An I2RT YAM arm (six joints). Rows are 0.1 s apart.
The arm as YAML. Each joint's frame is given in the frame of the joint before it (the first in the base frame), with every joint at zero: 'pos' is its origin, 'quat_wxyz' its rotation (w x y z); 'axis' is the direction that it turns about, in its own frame. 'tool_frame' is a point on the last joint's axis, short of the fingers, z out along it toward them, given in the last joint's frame.
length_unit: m
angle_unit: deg
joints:
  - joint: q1
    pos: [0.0, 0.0, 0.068]
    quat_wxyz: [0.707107, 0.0, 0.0, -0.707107]
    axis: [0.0, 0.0, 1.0]
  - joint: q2
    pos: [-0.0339, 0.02, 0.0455]
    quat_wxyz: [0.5, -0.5, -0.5, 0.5]
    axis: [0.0, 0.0, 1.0]
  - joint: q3
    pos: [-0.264, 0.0, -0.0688]
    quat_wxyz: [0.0, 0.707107, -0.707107, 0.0]
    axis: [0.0, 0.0, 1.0]
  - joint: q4
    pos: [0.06, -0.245, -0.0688]
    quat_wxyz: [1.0, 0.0, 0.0, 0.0]
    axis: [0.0, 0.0, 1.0]
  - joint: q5
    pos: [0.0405, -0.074, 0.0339]
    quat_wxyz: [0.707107, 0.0, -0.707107, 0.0]
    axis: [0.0, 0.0, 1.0]
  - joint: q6
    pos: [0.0, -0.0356, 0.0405]
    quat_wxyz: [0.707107, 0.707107, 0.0, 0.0]
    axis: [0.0, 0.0, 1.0]
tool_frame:
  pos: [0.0, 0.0, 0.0]
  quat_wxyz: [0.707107, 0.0, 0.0, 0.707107]
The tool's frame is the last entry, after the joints.
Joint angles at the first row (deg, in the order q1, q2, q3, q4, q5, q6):
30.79, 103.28, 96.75, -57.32, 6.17, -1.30
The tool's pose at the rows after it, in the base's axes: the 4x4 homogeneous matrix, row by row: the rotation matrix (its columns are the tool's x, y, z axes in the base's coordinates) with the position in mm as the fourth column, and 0 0 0 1 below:
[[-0.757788 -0.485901 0.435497 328.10], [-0.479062 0.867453 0.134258 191.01], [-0.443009 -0.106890 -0.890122 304.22], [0 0 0 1]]
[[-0.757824 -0.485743 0.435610 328.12], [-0.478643 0.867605 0.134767 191.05], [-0.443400 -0.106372 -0.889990 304.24], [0 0 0 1]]
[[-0.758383 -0.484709 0.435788 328.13], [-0.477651 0.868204 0.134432 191.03], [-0.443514 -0.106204 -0.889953 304.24], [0 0 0 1]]
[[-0.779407 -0.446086 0.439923 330.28], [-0.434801 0.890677 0.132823 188.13], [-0.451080 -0.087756 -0.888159 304.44], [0 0 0 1]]
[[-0.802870 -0.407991 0.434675 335.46], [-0.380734 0.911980 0.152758 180.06], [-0.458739 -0.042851 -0.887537 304.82], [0 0 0 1]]
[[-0.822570 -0.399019 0.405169 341.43], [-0.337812 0.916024 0.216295 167.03], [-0.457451 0.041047 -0.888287 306.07], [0 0 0 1]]
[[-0.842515 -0.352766 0.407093 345.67], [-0.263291 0.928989 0.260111 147.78], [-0.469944 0.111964 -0.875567 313.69], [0 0 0 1]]
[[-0.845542 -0.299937 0.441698 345.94], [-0.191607 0.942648 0.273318 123.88], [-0.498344 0.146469 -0.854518 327.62], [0 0 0 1]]
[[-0.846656 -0.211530 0.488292 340.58], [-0.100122 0.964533 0.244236 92.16], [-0.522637 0.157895 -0.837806 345.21], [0 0 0 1]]
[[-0.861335 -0.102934 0.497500 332.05], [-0.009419 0.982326 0.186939 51.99], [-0.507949 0.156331 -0.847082 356.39], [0 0 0 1]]
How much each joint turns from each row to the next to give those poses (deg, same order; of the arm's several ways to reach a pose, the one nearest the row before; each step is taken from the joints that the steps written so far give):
-0.01, 0.01, 0.00, 0.31, 0.00, -0.07
0.01, 0.00, 0.00, 0.02, -0.02, 0.03
-0.01, -0.01, 0.00, 0.00, 0.02, 0.06
-0.54, 0.01, 0.00, 0.24, -0.04, 2.25
-1.62, -0.03, 0.00, 0.39, -1.88, 1.93
-2.64, -0.19, 0.02, -0.02, -5.22, 0.35
-3.28, -1.20, 0.00, 0.00, -3.78, 1.48
-3.63, -2.28, 0.00, -0.13, -1.80, 0.77
-4.59, -3.19, 0.00, -1.36, -0.02, 1.13
-6.27, -2.62, 0.00, -3.62, 0.02, -0.06

